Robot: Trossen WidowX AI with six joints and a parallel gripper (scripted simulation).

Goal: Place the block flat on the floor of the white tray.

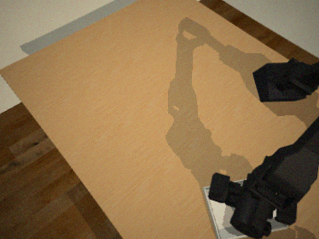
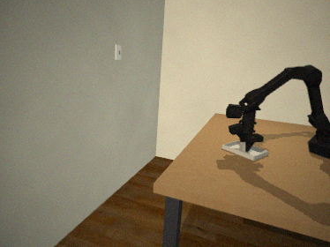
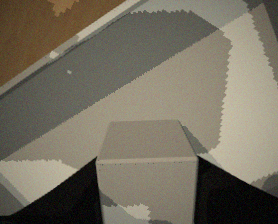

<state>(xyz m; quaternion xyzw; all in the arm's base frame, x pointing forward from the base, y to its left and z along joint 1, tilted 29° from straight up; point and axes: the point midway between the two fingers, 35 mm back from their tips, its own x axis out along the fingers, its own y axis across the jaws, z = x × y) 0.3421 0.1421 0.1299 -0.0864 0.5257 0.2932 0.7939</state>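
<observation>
My hand is 2 cm above the block. From my hand the other things lie so: white tray 4 cm below.
</observation>
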